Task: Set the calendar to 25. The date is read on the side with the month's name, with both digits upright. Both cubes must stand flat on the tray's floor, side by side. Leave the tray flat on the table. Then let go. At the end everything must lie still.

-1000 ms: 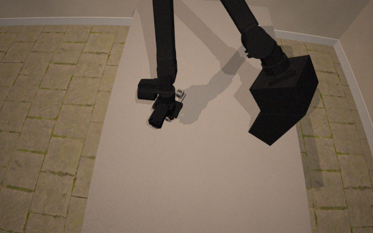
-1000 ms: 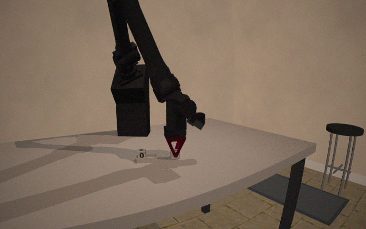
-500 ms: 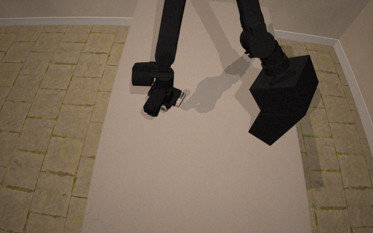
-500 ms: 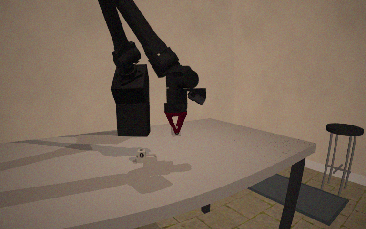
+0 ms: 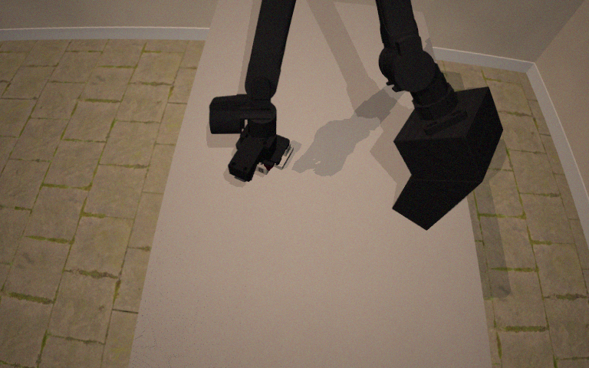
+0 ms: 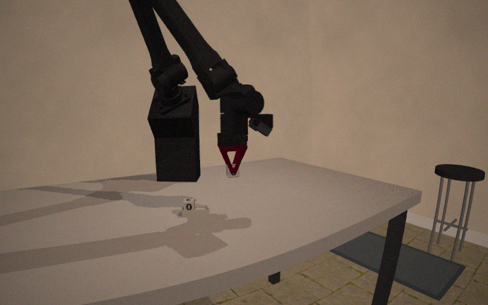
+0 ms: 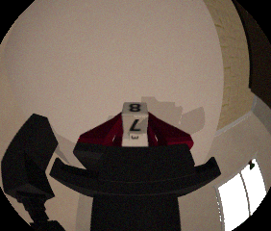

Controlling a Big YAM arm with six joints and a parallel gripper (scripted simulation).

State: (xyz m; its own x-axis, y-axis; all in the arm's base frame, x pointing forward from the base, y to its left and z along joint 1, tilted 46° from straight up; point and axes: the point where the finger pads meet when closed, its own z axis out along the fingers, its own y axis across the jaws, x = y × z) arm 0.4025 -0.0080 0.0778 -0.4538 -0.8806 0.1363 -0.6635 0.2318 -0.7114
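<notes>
My gripper is now 110 mm above the pale tray, 80 mm to the left of it and 60 mm past it.
</notes>
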